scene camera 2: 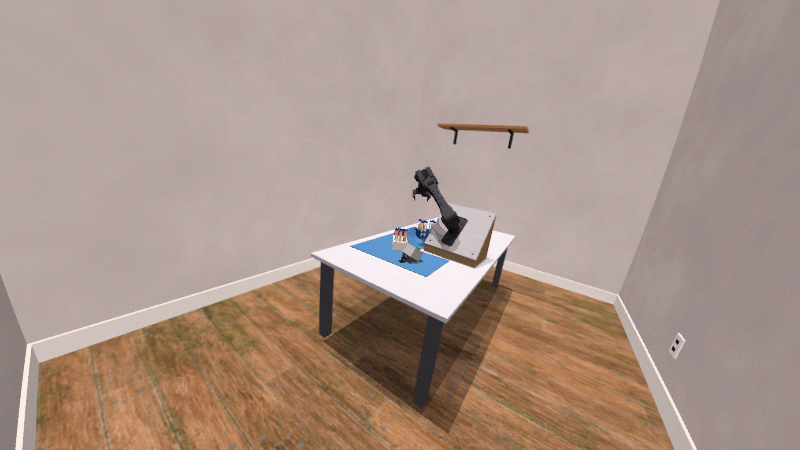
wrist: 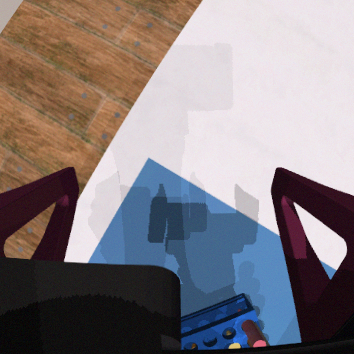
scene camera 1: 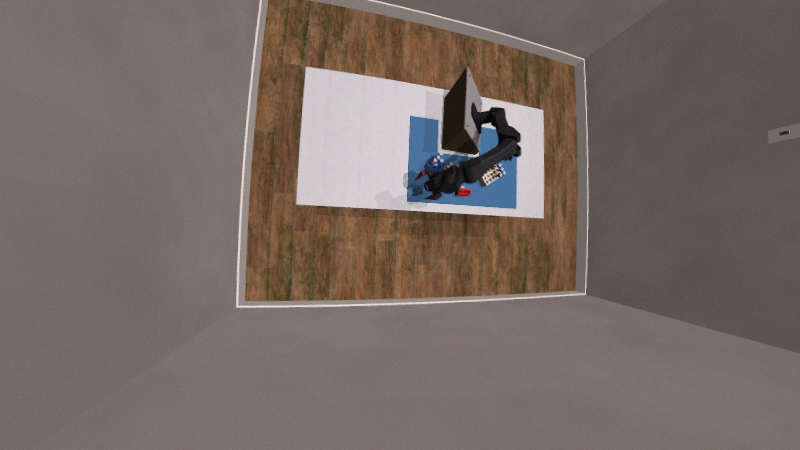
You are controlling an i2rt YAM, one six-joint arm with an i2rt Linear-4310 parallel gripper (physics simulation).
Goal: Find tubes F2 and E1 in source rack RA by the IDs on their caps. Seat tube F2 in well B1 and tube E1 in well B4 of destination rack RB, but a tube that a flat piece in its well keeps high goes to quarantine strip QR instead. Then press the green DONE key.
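Pixels of known places: gripper, fingertip midpoint: (scene camera 2: 420, 200) (wrist: 174, 177) (scene camera 1: 420, 189); arm's base, origin of the base link: (scene camera 2: 454, 231) (scene camera 1: 475, 119).
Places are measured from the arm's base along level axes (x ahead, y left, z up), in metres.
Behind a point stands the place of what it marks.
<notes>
My gripper (scene camera 1: 426, 186) @[x 0.464, y -0.282, z 0.080 m] (scene camera 2: 421, 197) @[x 0.464, y -0.282, z 0.080 m] (wrist: 174, 177) @[x 0.464, y -0.282, z 0.080 m] is open and empty, high above the blue mat's corner. A blue rack (scene camera 1: 435, 165) (wrist: 200, 327) with open wells and some tubes stands on the mat; in the wrist view part of it shows at the bottom edge. In scene camera 2 the blue rack (scene camera 2: 420, 234) @[x 0.280, y -0.068, z -0.114 m] stands behind a white rack (scene camera 2: 398, 245) (scene camera 1: 489, 179), which also holds tubes. A red strip (scene camera 1: 463, 191) @[x 0.377, y 0.045, z -0.132 m] with dark holes lies near the mat's edge, partly beside the arm. A grey block (scene camera 2: 412, 254) @[x 0.054, y 0.321, z -0.095 m] has a small green spot on top. Rack labels and cap IDs are unreadable.
The blue mat (scene camera 1: 503, 198) @[x 0.365, y 0.332, z -0.143 m] (scene camera 2: 427, 267) @[x -0.029, y 0.292, z -0.143 m] (wrist: 270, 250) @[x 0.289, y -0.283, z -0.143 m] lies on the white table (scene camera 1: 352, 139) @[x 0.212, y -0.636, z -0.146 m] (scene camera 2: 441, 299) @[x -0.231, y 0.489, z -0.146 m] (wrist: 280, 90) @[x 0.409, y -0.466, z -0.146 m]. The arm's sloped base box (scene camera 1: 459, 120) @[x 0.080, y -0.128, z 0.076 m] (scene camera 2: 475, 237) @[x -0.129, y -0.007, z -0.003 m] stands beside the mat. The arm covers part of the mat in scene camera 1.
</notes>
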